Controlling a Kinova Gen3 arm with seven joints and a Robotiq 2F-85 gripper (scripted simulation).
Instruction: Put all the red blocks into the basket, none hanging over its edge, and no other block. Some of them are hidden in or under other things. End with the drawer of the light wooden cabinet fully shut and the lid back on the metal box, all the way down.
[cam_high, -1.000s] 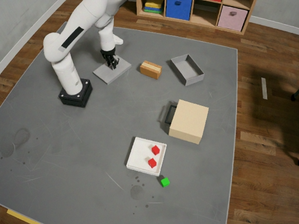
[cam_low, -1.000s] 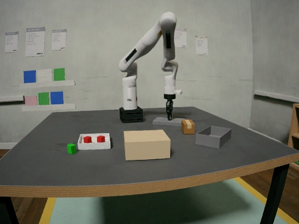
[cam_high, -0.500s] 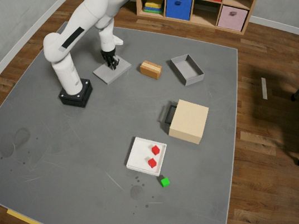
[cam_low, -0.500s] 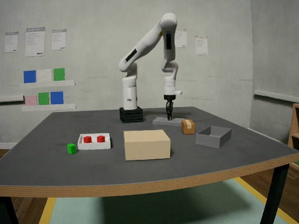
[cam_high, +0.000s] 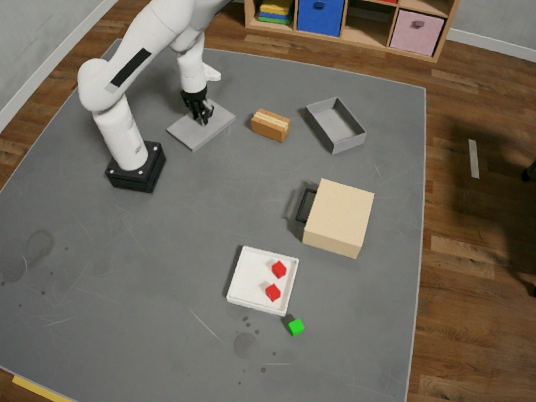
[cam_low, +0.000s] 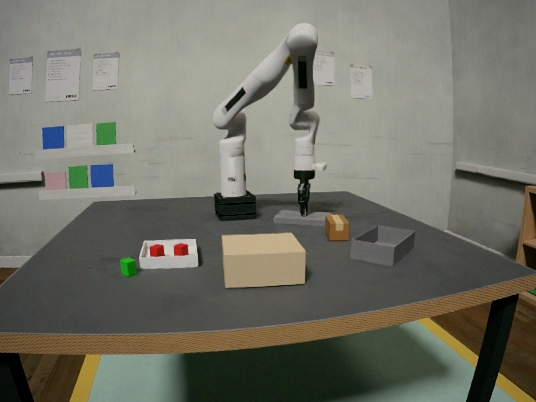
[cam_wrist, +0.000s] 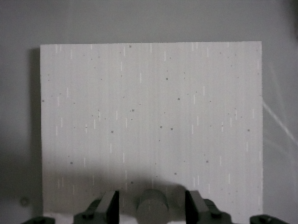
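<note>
Right now my hand is 30 mm above the lid. From my hand the other things lie so: blue block 200 mm ahead, 80 mm to the left, 20 mm below; then cardboard box 210 mm ahead, 80 mm to the left; then metal box 400 mm ahead, 180 mm to the left, 20 mm below.
</note>
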